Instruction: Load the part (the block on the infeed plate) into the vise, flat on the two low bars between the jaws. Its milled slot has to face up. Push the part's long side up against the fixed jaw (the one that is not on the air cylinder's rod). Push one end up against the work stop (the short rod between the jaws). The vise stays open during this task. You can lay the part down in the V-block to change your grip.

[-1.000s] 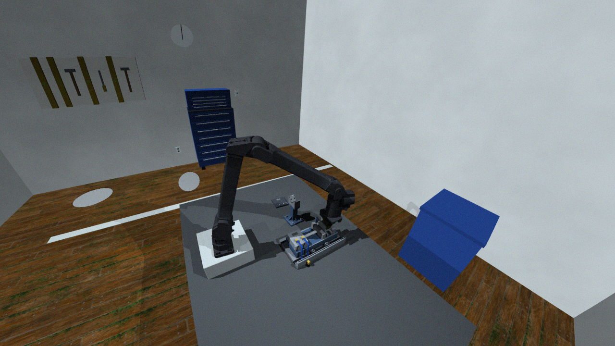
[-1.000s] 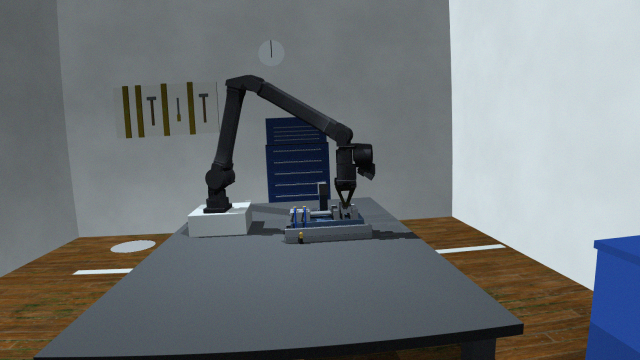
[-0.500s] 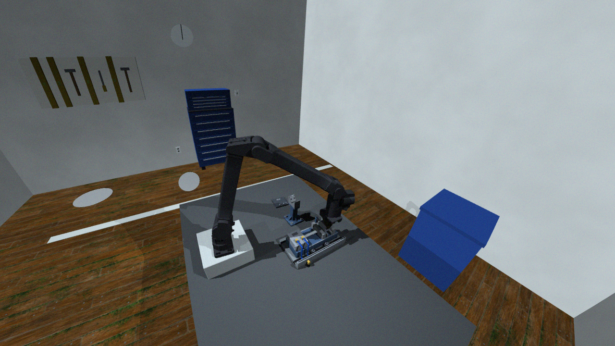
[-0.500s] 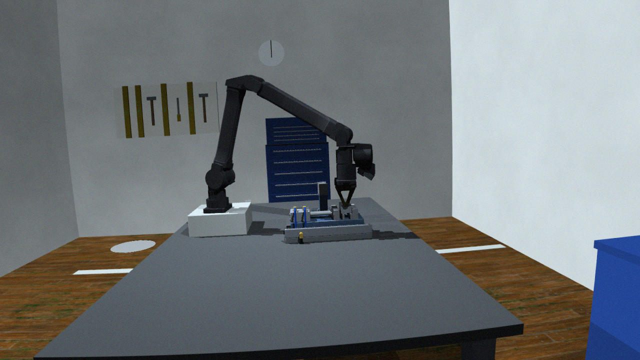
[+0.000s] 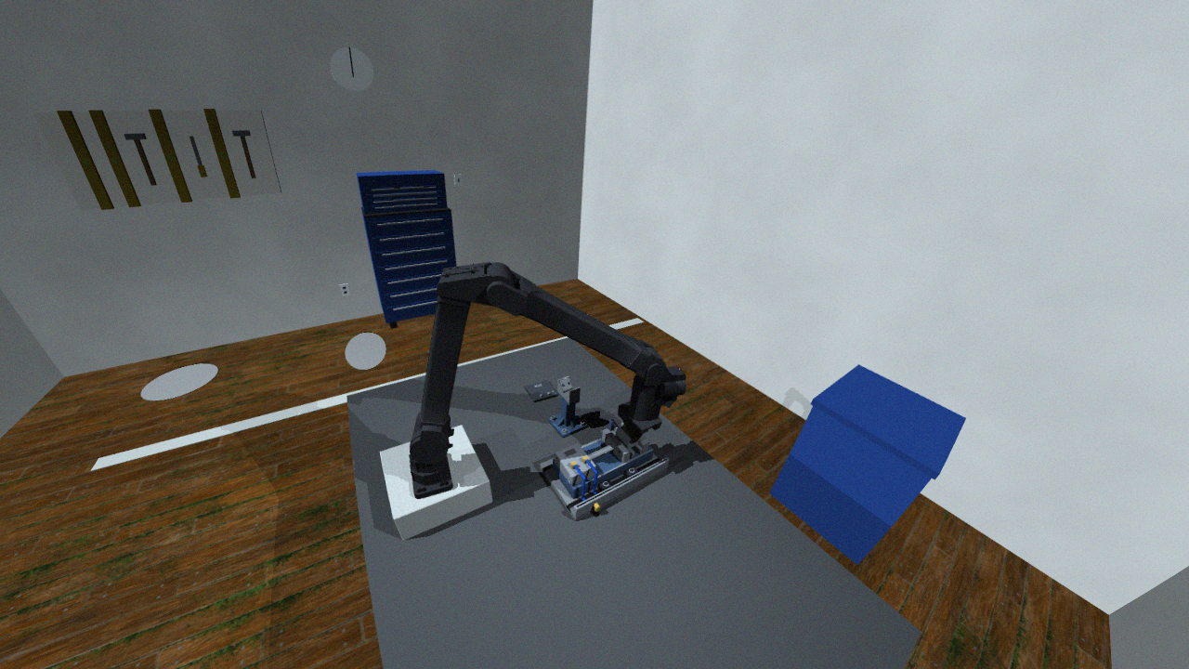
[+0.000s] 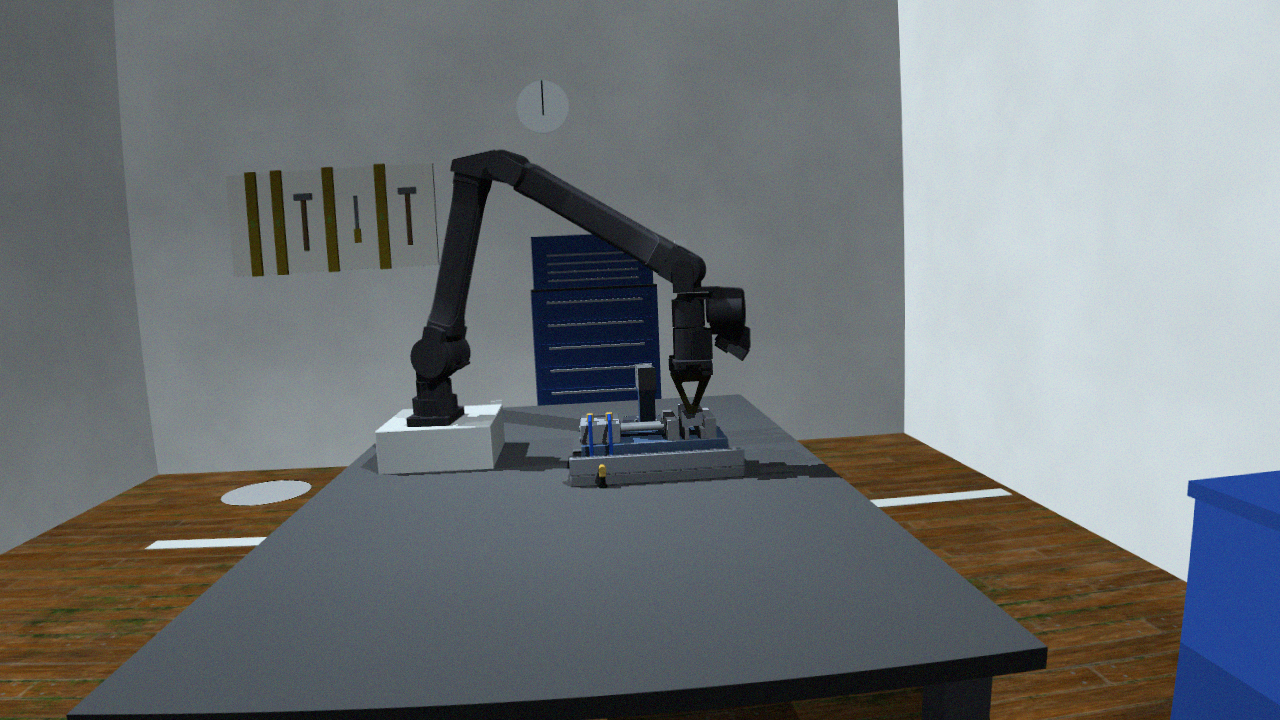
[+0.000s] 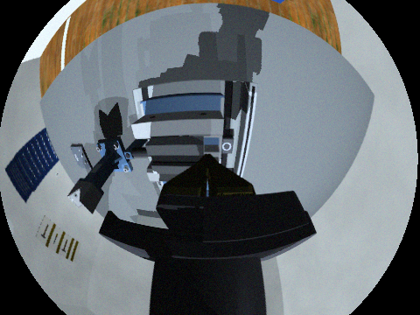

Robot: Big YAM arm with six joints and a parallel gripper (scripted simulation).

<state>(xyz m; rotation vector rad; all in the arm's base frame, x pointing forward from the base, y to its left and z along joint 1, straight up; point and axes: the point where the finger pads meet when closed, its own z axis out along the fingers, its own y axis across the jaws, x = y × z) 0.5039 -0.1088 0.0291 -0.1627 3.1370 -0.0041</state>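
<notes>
Right now the part is 30 mm to the left of my hand and 10 mm below it. From my hand the other things lie so: air cylinder (170 mm behind, 20 mm to the left, 30 mm below); then vise (70 mm behind, 30 mm to the left, 70 mm below).
</notes>
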